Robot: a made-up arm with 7 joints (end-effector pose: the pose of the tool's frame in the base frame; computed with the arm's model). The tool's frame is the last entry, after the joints.
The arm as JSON. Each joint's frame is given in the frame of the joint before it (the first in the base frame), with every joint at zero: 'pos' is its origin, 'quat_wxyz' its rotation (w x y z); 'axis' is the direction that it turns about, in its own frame. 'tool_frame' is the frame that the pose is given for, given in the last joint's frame.
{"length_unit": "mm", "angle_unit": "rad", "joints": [
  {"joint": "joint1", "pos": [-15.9, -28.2, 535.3], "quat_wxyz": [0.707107, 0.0, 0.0, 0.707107], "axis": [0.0, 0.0, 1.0]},
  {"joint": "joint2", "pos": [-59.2, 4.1, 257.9], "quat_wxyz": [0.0, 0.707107, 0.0, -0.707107], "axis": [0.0, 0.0, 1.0]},
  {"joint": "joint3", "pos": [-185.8, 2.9, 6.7], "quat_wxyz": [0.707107, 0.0, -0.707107, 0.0], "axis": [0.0, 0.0, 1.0]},
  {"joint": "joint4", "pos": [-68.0, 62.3, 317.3], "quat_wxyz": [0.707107, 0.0, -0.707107, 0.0], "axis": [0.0, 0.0, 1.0]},
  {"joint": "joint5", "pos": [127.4, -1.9, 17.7], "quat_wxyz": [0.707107, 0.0, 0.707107, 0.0], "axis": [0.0, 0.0, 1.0]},
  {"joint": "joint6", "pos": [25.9, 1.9, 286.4], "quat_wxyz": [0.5, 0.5, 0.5, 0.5], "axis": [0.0, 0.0, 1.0]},
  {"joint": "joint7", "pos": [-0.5, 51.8, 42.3], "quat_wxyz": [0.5, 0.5, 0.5, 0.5], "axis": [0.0, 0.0, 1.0]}
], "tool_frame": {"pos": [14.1, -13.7, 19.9], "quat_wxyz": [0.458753, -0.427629, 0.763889, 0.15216]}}
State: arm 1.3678 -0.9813 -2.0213 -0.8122 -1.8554 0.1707 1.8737
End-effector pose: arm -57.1 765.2 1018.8 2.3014 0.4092 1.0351
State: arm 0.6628 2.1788 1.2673 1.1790 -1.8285 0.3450 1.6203
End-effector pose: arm -790.0 -98.7 391.8 2.3041 0.4361 1.3934
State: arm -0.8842 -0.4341 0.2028 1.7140 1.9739 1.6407 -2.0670
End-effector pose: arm 428.0 -397.4 940.9 -0.6070 -0.2825 1.8665
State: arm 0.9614 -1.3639 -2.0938 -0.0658 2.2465 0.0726 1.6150
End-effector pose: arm 719.2 652.8 905.8 0.4463 -1.2574 1.2353
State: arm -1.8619 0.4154 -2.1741 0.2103 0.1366 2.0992 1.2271
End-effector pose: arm -30.3 404.9 1599.9 2.9314 0.7243 -1.9496
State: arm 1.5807 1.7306 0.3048 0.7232 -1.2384 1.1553 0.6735
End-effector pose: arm -143.5 -966.2 905.0 2.9274 0.2557 2.1675
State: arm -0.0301 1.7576 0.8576 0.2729 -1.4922 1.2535 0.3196
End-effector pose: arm -953.1 116.7 592.8 2.6314 -0.1683 0.3863
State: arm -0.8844 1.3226 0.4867 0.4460 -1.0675 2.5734 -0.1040
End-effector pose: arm -460.9 670.6 1096.9 2.5118 -0.7114 -1.0667
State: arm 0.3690 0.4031 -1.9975 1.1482 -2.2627 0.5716 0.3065
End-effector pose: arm -146.0 -686.9 1439.0 0.3839 0.9767 0.4037
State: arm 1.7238 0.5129 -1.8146 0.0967 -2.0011 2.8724 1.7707
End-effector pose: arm 162.9 -309.8 1617.9 -0.3049 1.1409 -2.6634
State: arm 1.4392 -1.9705 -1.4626 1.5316 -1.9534 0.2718 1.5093
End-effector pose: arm 634.4 371.1 399.0 2.3393 0.5450 -1.4722
